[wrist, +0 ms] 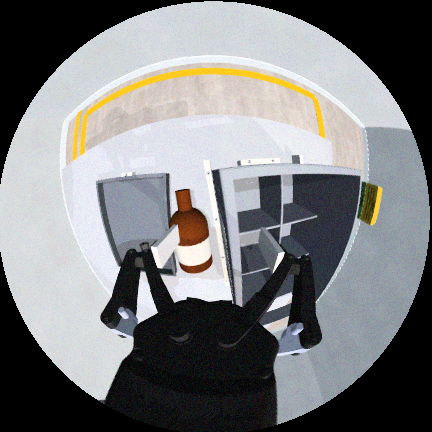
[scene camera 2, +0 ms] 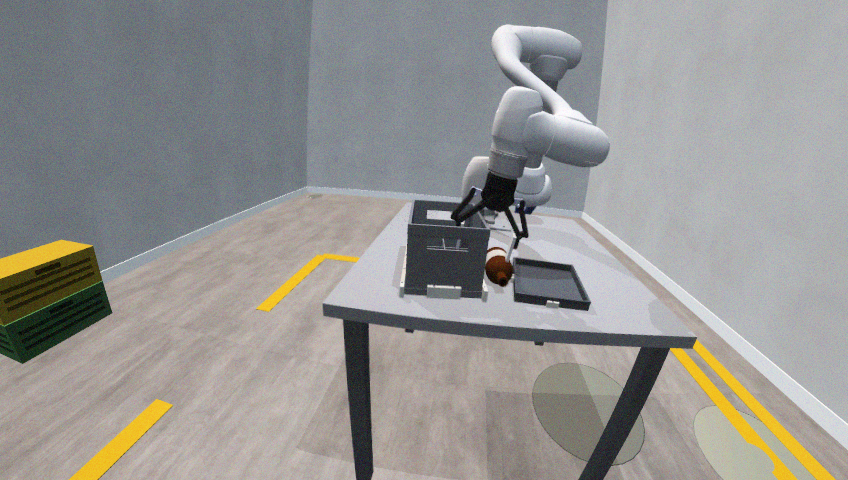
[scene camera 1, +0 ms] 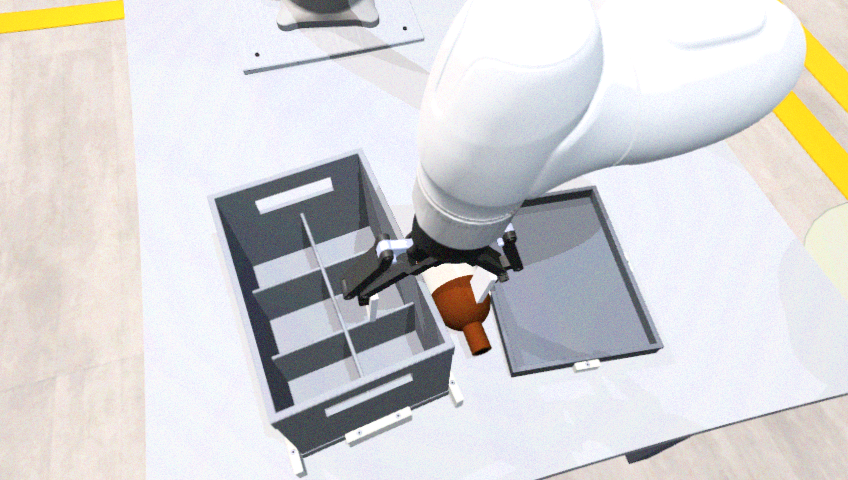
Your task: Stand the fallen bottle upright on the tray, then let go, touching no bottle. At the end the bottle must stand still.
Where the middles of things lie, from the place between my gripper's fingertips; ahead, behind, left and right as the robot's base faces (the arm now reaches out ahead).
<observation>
My gripper is now 5 cm to the right of the brown bottle (scene camera 1: 449,285), 4 cm above it and 2 cm past it.
</observation>
